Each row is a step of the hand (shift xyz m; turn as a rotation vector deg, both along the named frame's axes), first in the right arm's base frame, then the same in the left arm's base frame.
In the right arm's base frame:
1: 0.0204 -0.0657 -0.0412 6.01 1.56 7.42
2: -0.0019 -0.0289 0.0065 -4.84 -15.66 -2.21
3: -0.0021 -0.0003 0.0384 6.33 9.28 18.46
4: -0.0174 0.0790 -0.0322 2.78 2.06 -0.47
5: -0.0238 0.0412 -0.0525 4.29 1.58 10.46
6: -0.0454 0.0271 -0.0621 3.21 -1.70 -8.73
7: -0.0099 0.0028 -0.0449 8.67 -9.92 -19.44
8: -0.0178 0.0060 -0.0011 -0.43 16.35 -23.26
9: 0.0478 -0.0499 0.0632 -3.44 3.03 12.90
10: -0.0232 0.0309 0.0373 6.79 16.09 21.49
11: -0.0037 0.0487 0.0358 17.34 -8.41 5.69
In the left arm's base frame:
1: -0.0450 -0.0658 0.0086 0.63 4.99 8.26
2: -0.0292 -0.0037 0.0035 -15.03 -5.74 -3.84
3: -0.0118 0.0342 0.0132 4.74 17.22 12.16
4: 0.0791 0.0052 -0.0359 2.66 -0.64 2.17
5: 0.0483 -0.0235 -0.0462 -0.59 8.24 7.88
6: 0.0332 -0.0295 -0.0684 1.62 -9.31 -0.32
7: 0.0133 -0.0349 -0.0269 -1.79 -23.38 1.24
8: 0.0020 0.0072 -0.0173 21.84 -14.50 -11.03
9: -0.0543 0.0217 0.0732 -1.63 13.50 1.62
10: 0.0131 0.0512 -0.0095 10.32 22.08 13.14
11: 0.0343 0.0495 0.0061 -5.70 -3.83 18.88

